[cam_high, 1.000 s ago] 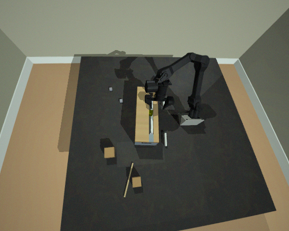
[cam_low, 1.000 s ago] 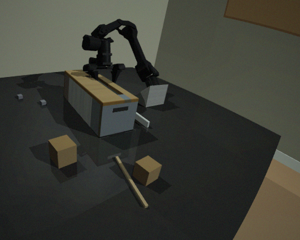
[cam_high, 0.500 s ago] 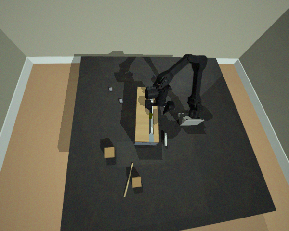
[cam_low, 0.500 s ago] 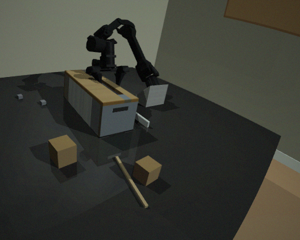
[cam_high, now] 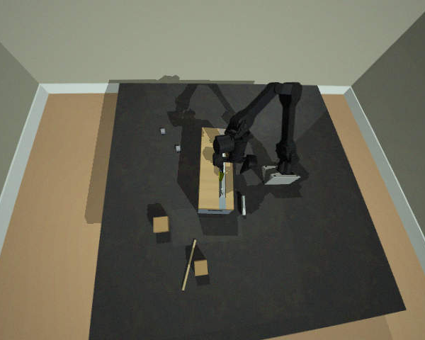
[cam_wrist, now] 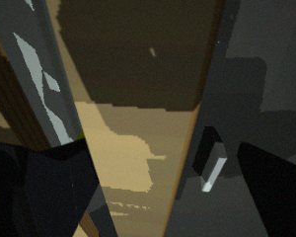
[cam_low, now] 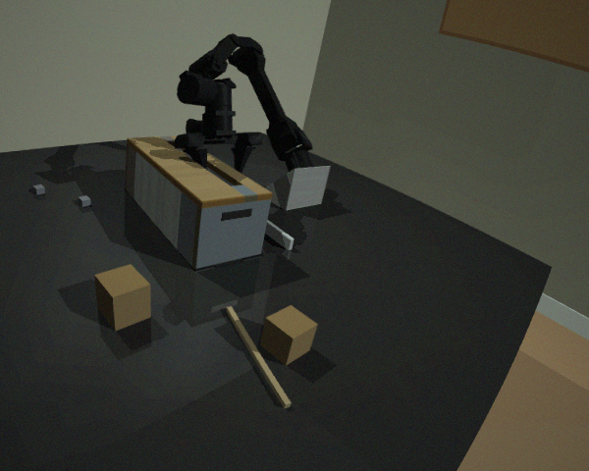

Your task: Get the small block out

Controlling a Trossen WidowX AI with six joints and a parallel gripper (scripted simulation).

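My gripper tip is 60 mm short of the yellow-green block and 20 mm to the right of it. The rest, counted from my gripper tip: thin wooden stick (200 mm ahead, 370 mm to the left, 80 mm below); then tan cube (80 mm behind, 330 mm to the right, 60 mm below); then long box (30 mm ahead, 20 mm to the right, 20 mm below).
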